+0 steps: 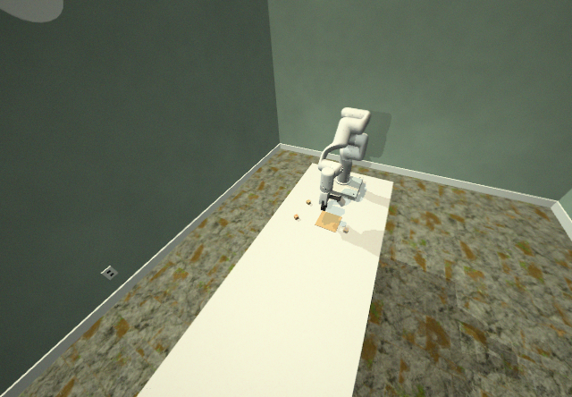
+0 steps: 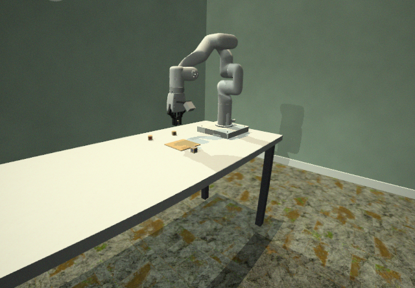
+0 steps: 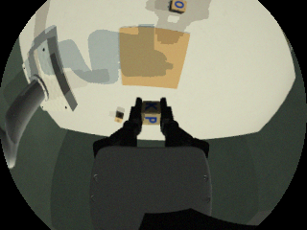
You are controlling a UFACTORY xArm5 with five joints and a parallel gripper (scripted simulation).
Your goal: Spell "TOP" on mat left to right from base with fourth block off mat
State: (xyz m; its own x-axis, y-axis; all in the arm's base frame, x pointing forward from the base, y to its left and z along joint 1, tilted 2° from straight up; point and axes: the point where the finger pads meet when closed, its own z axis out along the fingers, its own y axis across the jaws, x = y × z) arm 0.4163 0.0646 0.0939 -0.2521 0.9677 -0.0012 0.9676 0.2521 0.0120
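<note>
Now: the tan mat 1 cm behind my hand, 4 cm to the left of it and 12 cm below it.
</note>
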